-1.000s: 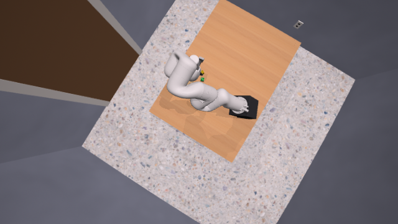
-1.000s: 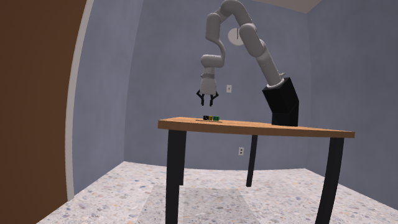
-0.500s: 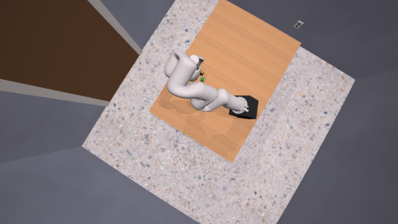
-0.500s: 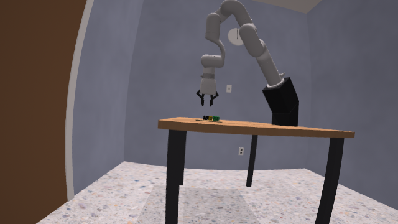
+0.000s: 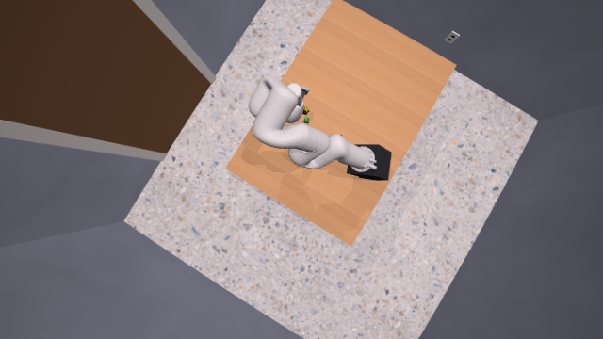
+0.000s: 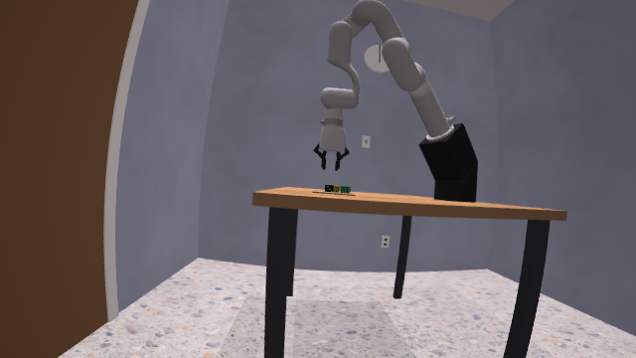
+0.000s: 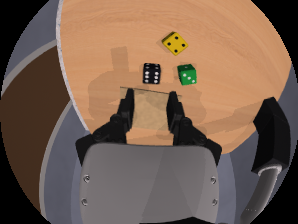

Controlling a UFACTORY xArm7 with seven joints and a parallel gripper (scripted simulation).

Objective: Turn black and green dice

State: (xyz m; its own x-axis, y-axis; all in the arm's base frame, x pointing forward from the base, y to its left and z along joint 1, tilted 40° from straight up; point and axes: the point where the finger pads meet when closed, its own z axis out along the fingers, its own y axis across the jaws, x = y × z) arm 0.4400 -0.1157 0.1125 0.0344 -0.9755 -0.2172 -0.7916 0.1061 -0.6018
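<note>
The black die lies 9 cm below my hand. Also, from my hand: yellow die 9 cm below, 6 cm to the right, 3 cm behind; then tan mat 12 cm to the left, 11 cm below; then green die 9 cm below, 7 cm behind, 1 cm to the right.
</note>
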